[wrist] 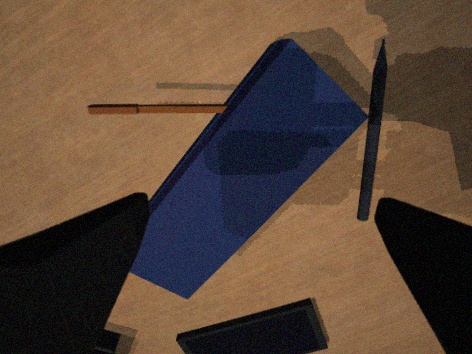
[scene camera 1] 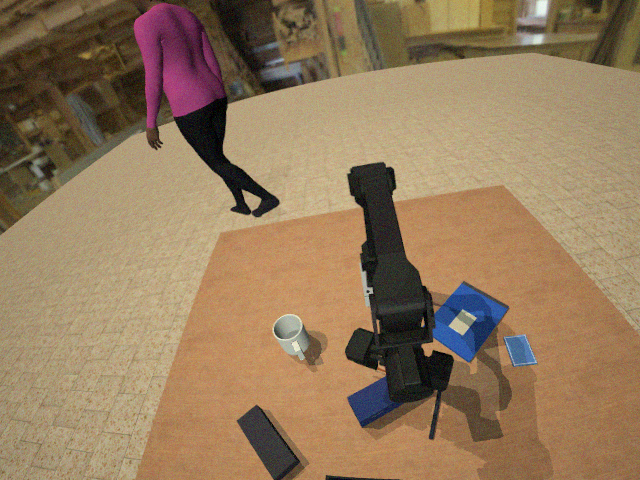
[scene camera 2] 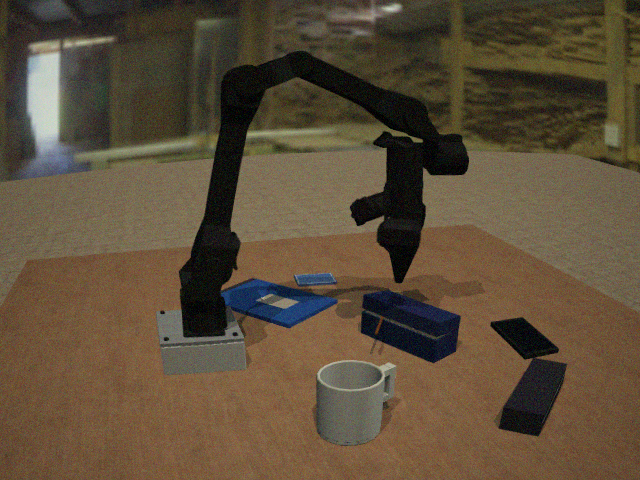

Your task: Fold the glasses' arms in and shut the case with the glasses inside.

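Seen in the pictures: gripper, fingertip midpoint: (wrist: 263, 206) (scene camera 2: 401, 273); arm's base at its link origin: (scene camera 2: 203, 328).
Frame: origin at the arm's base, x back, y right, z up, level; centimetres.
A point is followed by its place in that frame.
Note:
The dark blue case (scene camera 1: 371, 403) {x -35.7, y 3.9, z 1.0 cm} (scene camera 2: 410, 310) {x -31.9, y 2.9, z 1.4 cm} (wrist: 200, 215) {x -33.4, y 2.3, z 1.2 cm} lies on the table with its lid down except for a narrow gap along the side facing the mug. An orange-brown glasses arm (scene camera 1: 381, 368) (scene camera 2: 379, 325) (wrist: 175, 108) sticks out of that gap over the table. The rest of the glasses is hidden in the case. My gripper (scene camera 1: 402, 360) (scene camera 2: 398, 281) {x -31.8, y -1.9, z 6.0 cm} (wrist: 263, 206) {x -31.8, y -1.9, z 6.0 cm} is open and empty, pointing down above the case. In the wrist view its left finger overlaps the case's near end, and its right finger is beside a dark pen.
The dark pen (scene camera 1: 435, 415) {x -37.7, y -9.7, z -4.6 cm} (wrist: 374, 135) {x -35.4, y -10.4, z -4.6 cm} lies beside the case. A grey mug (scene camera 1: 290, 335) {x -14.5, y 25.8, z -4.7 cm} (scene camera 2: 349, 403) {x -15.3, y 28.0, z 1.3 cm}, a black box (scene camera 1: 268, 441) {x -43.2, y 26.6, z -2.0 cm} (scene camera 2: 535, 395) {x -40.8, y 30.2, z -2.0 cm}, a phone (scene camera 2: 524, 336) {x -52.7, y 7.4, z -4.7 cm} (wrist: 252, 332) {x -51.1, y 6.0, z -4.7 cm}, a blue book (scene camera 1: 470, 351) {x -23.5, y -21.1, z -4.7 cm} (scene camera 2: 310, 307) {x -20.3, y -17.2, z -4.7 cm} and a blue card (scene camera 1: 520, 350) {x -25.0, y -33.7, z -5.0 cm} (scene camera 2: 315, 279) {x -24.7, y -33.0, z -5.0 cm} lie around.

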